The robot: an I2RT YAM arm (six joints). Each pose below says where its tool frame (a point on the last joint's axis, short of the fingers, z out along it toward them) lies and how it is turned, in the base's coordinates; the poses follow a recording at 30 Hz.
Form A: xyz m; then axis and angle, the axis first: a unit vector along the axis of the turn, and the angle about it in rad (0 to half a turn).
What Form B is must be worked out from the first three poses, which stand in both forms.
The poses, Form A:
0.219, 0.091, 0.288, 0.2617, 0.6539, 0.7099, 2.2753
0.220, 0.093, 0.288, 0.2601, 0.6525, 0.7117, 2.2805
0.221, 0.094, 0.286, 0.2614, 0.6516, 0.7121, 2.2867
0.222, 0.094, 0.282, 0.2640, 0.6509, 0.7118, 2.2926
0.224, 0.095, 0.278, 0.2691, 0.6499, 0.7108, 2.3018
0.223, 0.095, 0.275, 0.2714, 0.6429, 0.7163, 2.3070
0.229, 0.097, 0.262, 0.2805, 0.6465, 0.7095, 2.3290
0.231, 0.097, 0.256, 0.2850, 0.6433, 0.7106, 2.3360
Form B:
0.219, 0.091, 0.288, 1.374, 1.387, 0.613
0.220, 0.093, 0.288, 1.377, 1.385, 0.618
0.221, 0.094, 0.286, 1.383, 1.386, 0.620
0.222, 0.094, 0.282, 1.390, 1.389, 0.620
0.224, 0.095, 0.278, 1.403, 1.395, 0.617
0.223, 0.095, 0.275, 1.416, 1.384, 0.617
0.229, 0.097, 0.262, 1.435, 1.408, 0.616
0.231, 0.097, 0.256, 1.448, 1.408, 0.614

